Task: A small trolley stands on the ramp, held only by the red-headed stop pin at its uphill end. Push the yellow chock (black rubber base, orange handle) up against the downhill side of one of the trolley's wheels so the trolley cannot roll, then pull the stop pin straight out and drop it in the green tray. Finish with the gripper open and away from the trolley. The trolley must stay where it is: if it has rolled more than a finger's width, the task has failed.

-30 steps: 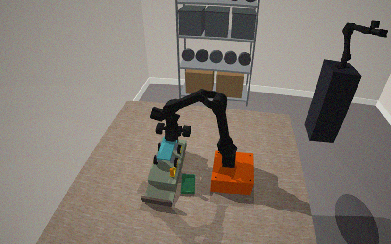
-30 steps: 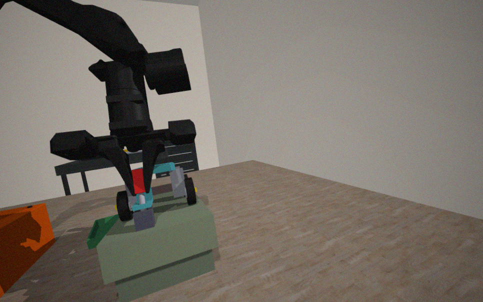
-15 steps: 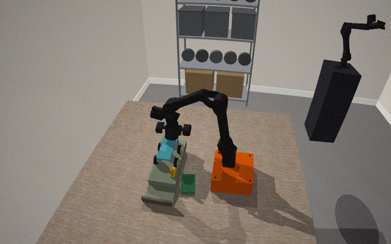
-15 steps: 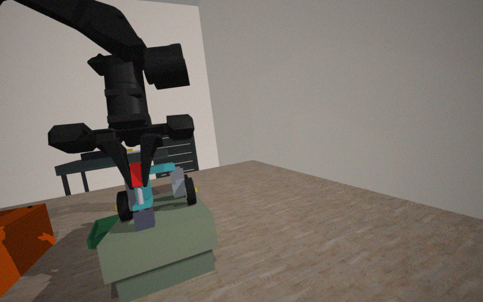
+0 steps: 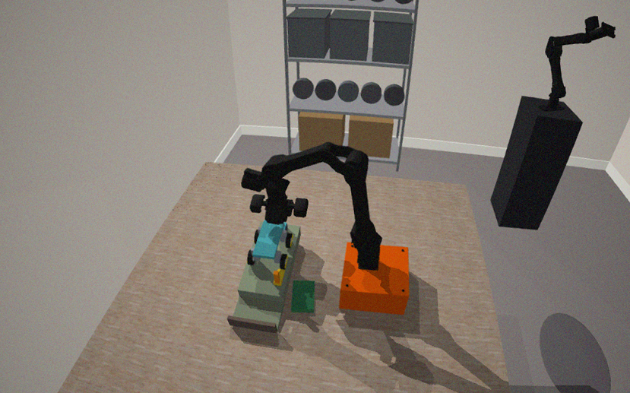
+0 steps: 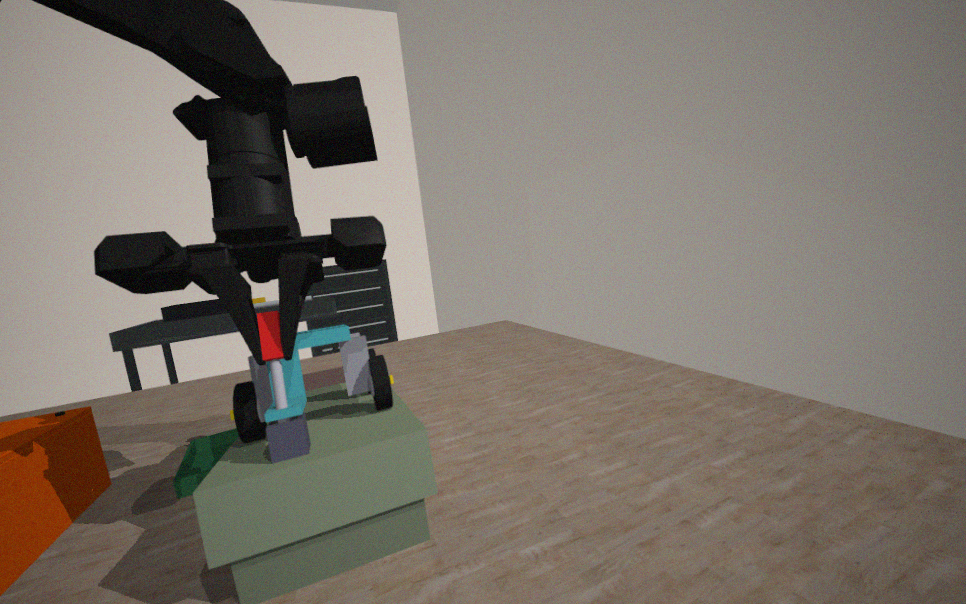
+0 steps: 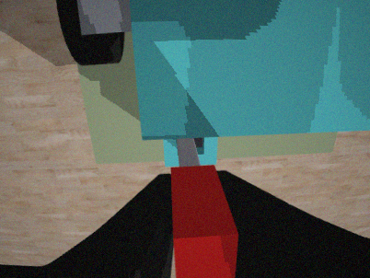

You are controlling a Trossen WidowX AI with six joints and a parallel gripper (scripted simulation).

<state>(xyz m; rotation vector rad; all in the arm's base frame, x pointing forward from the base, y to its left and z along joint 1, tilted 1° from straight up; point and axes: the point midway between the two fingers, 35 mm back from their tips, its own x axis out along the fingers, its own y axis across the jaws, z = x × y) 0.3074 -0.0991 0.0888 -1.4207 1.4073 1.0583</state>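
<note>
Now: the yellow chock 30 mm behind my gripper tip, 190 mm to the left of it and 70 mm below it. Also, from my gripper tip: red-headed stop pin right at my gripper tip; then ramp block 20 mm ahead, 100 mm to the left, 100 mm below; then blue trolley 20 mm ahead, 100 mm to the left, 40 mm below.
</note>
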